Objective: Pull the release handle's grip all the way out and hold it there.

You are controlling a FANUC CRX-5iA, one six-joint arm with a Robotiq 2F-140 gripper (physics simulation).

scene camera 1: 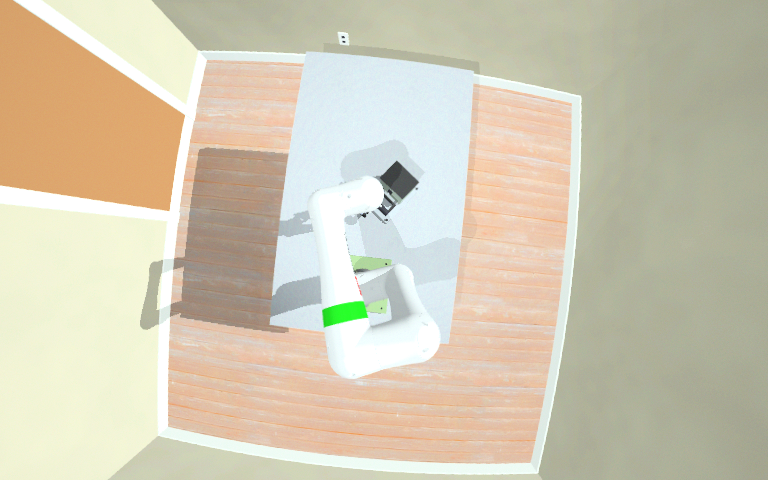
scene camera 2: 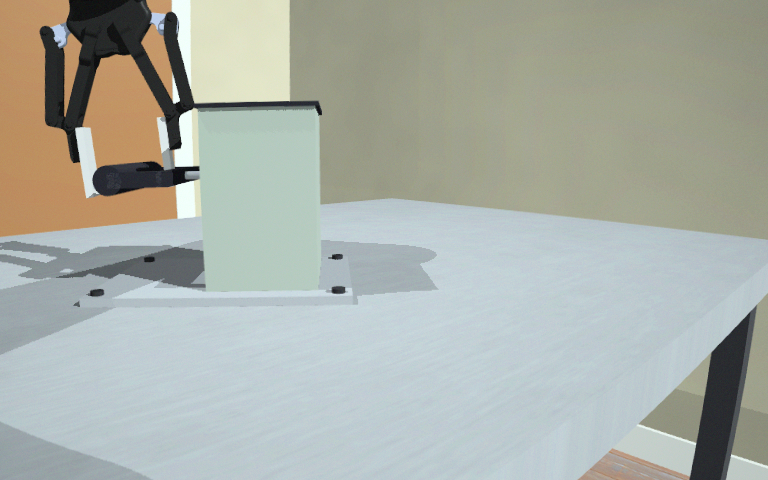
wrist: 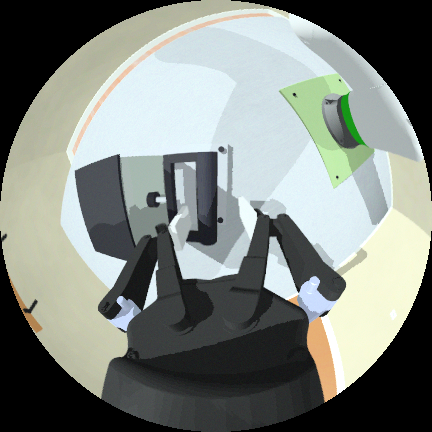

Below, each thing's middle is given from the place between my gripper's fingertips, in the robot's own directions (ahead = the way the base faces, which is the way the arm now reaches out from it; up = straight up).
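Relative to the bolted base plate (scene camera 2: 151,282), my hand is 8 cm short of it, 6 cm to the left of it and 9 cm above it.
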